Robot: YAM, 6 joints.
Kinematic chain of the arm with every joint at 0, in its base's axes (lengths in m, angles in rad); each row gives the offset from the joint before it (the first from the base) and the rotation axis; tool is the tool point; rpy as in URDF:
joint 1: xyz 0 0 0.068 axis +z
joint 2: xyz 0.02 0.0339 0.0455 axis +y
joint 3: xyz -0.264 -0.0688 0 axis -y
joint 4: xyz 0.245 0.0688 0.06 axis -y
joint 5: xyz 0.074 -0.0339 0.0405 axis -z
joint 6: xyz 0.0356 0 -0.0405 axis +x
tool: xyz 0 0 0 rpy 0 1.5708 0
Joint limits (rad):
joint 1: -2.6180..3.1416
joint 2: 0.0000..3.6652
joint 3: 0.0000..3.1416
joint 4: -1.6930..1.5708
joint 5: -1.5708..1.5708
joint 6: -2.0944..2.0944
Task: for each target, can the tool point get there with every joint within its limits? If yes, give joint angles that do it. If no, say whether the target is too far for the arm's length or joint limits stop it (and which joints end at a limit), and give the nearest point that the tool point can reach.
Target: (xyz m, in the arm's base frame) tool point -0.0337 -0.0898 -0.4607
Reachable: no: joint limits stop it (at a limit: joint 2) | nearest point -0.0459 -0.1222 -0.3605 | short by 0.106 m
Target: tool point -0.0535 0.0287 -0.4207
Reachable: no: joint limits stop it (at a limit: joint 2) | nearest point -0.0841 0.0451 -0.3463 | short by 0.082 m
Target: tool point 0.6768 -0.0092 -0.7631
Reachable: no: too far | nearest point 0.4290 -0.0058 -0.3322 | short by 0.497 m
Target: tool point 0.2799 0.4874 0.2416
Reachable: yes | joints 1.0999 2.7114 2.8278 -0.9392 0.9209 1.2453
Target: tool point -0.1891 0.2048 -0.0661
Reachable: yes | joints 2.4401 2.7712 1.3035 -1.2054 1.3053 -1.6722
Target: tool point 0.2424 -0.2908 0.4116
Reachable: yes | joints 2.2401 0.2891 2.6152 -1.4139 0.2747 1.5964
